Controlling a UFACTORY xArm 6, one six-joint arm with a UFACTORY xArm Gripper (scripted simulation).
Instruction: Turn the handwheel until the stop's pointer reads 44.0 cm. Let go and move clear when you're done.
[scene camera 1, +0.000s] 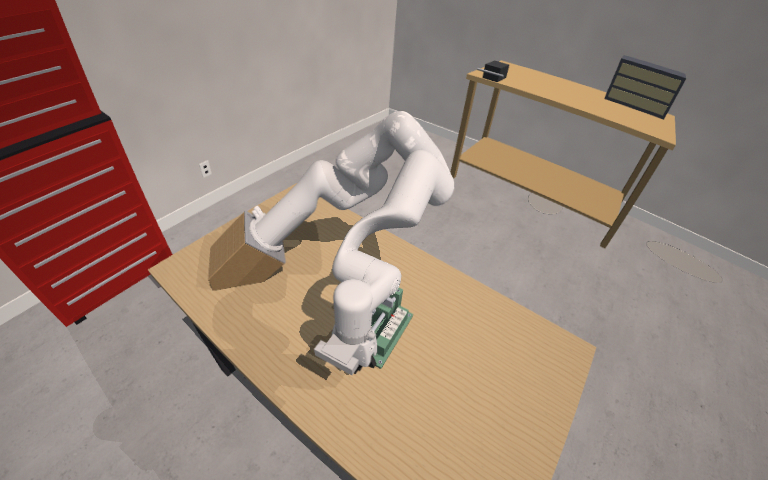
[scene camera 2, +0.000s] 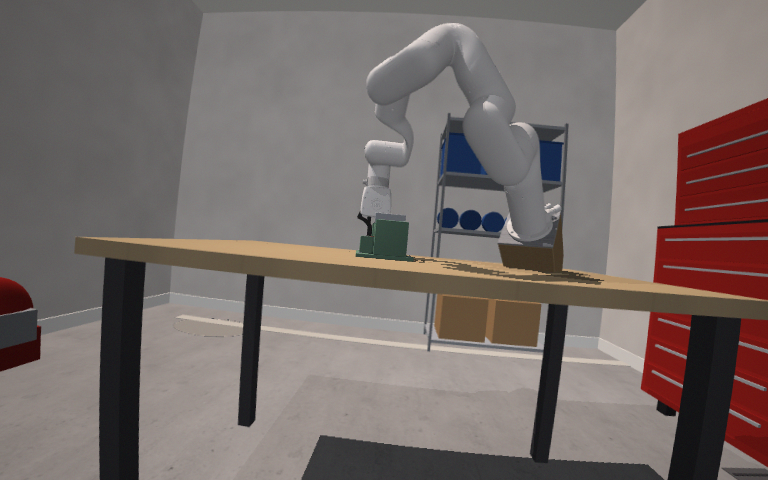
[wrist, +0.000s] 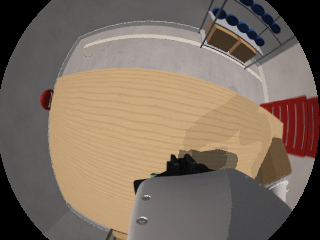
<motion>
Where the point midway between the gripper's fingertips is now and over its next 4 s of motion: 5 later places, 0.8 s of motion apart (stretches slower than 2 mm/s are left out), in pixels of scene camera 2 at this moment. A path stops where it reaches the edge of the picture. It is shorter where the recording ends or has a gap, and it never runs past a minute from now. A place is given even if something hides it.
My gripper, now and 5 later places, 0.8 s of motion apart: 373, 238; 380, 248; 387, 246; 391, 244; 392, 241; 392, 240
</motion>
